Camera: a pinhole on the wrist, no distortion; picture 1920 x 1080 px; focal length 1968.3 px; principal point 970.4 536.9 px. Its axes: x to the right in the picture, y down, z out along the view. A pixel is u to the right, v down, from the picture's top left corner.
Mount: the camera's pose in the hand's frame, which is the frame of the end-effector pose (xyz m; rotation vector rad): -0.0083 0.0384 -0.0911 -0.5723 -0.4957 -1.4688
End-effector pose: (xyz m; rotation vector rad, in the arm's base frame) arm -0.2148 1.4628 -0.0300 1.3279 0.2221 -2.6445
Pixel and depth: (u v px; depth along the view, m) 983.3 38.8 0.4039
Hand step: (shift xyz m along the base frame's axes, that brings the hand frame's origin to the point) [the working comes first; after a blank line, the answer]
In the camera's frame: 0.0026 -0.1022 0.4039

-0.0571 -0.3225 0.1969
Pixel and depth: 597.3 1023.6 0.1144
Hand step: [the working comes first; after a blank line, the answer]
In the camera's frame: -0.0217 0.0283 0.1144

0.0289 -0.1230 -0.0360
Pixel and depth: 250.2 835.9 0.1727
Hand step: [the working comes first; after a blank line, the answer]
In the camera's frame: -0.0632 0.0262 0.1727

0.0306 -0.1940 -0.0269
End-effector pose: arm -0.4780 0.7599 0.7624 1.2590 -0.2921 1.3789
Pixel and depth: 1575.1 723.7 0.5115
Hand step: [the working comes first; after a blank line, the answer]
In the camera's frame: 0.1571 0.0485 0.5115

0.0145 -0.3448 0.3227
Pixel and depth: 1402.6 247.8 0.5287
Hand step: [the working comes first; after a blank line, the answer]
In the camera's frame: 0.1161 -0.0777 0.5287

-0.0561 -0.4231 0.2403
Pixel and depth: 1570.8 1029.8 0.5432
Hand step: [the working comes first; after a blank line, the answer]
In the camera's frame: 0.1657 0.1360 0.5432

0.0384 -0.3190 0.4093
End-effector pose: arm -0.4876 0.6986 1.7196 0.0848 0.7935 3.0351
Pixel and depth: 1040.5 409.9 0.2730
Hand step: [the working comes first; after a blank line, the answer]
In the camera's frame: 0.0097 -0.0176 0.2730

0.0250 -0.1157 0.2094
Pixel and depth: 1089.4 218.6 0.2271
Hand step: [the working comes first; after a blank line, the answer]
In the camera's frame: 0.0137 -0.0367 0.2271

0.0434 -0.1033 0.1647
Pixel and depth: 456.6 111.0 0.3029
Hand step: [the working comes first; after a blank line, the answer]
In the camera's frame: -0.0791 -0.0655 0.3029

0.0753 -0.2071 0.2229
